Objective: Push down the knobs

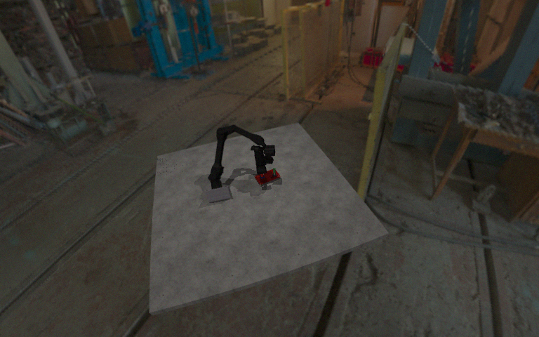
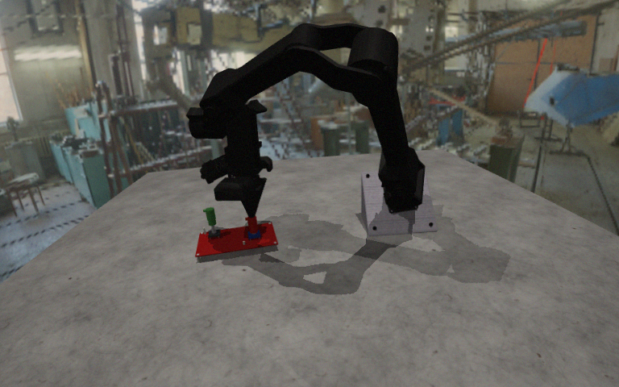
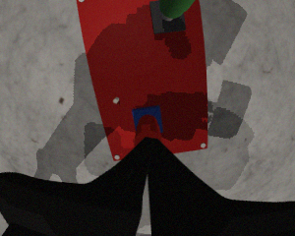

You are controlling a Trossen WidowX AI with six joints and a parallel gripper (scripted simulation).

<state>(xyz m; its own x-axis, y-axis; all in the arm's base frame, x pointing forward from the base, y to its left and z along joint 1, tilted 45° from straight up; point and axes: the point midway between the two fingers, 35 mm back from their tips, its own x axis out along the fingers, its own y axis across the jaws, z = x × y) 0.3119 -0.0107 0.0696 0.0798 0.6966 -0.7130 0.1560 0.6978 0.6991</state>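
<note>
Right now my gripper tip is 20 mm above the potentiometer with red knob. The rest, counted from my gripper tip: potentiometer with green knob: 90 mm ahead, 10 mm to the right, 10 mm below.
</note>
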